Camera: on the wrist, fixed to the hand. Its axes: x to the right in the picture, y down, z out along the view.
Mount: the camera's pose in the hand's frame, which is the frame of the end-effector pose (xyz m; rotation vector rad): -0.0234 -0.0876 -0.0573 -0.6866 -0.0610 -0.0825
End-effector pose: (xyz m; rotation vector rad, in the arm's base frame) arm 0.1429 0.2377 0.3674 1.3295 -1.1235 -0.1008
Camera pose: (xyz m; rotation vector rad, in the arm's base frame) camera 0.2158 0.2655 0.2938 0.7571 -0.9589 -0.5415
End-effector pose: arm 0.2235 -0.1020 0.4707 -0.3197 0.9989 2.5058
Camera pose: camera 0.2880 -0.0917 0.3856 -0.4644 0.0659 2.6841
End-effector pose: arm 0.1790 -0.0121 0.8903 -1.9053 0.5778 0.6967
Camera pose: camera 0.2321 -0.0273 0.9822 -2.5073 0.2238 0.9794
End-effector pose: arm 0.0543 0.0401 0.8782 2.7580 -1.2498 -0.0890
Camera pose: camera 0.1099 0.1195 0.9241 2.2113 -0.8890 -0.5079
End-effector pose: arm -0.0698 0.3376 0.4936 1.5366 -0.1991 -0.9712
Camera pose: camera -0.0814 0.4157 0.4210 0.8898 0.1494 -1.0146
